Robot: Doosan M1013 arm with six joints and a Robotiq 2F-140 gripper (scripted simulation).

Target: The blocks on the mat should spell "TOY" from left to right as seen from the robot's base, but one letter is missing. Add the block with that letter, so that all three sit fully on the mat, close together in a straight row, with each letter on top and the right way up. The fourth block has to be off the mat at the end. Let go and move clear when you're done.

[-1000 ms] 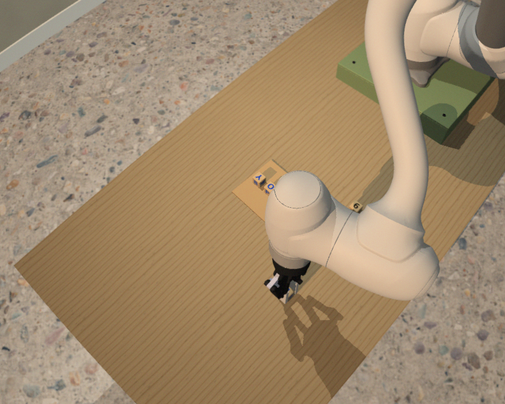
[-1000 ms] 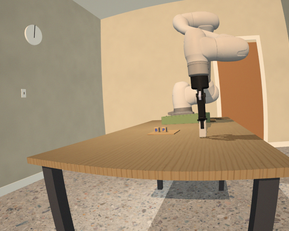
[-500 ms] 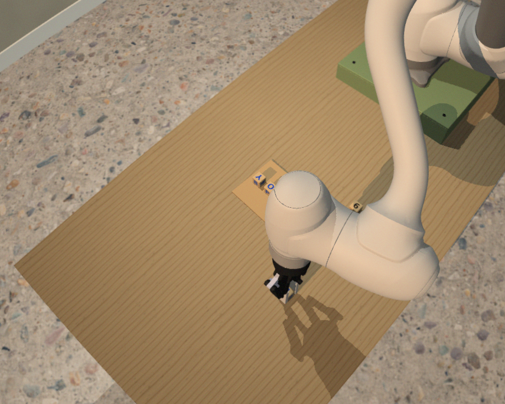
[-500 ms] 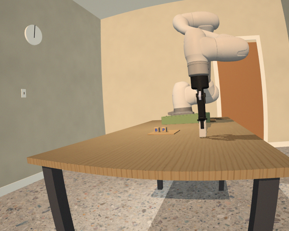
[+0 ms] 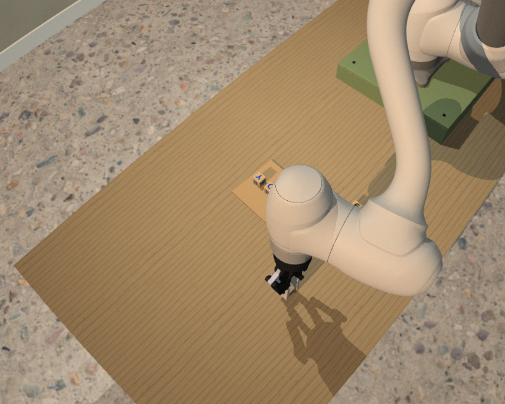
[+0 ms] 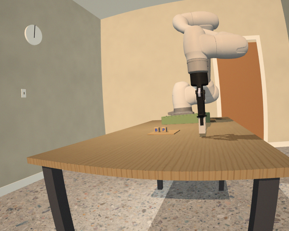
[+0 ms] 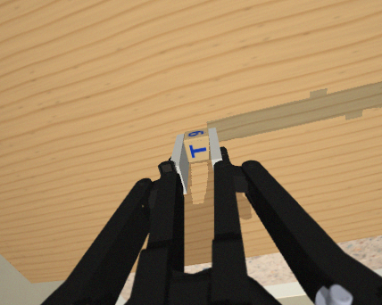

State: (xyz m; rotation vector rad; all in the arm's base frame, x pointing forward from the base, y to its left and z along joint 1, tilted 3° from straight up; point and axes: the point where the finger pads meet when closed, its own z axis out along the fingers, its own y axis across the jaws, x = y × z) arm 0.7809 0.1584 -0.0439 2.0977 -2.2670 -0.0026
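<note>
The O block is 180 mm behind my hand, 200 mm to the right of it and 30 mm below it. The rest, counted from my hand: Y block 180 mm behind, 240 mm to the right, 30 mm below; then tan mat 180 mm behind, 200 mm to the right, 50 mm below; then T block 30 mm below.
</note>
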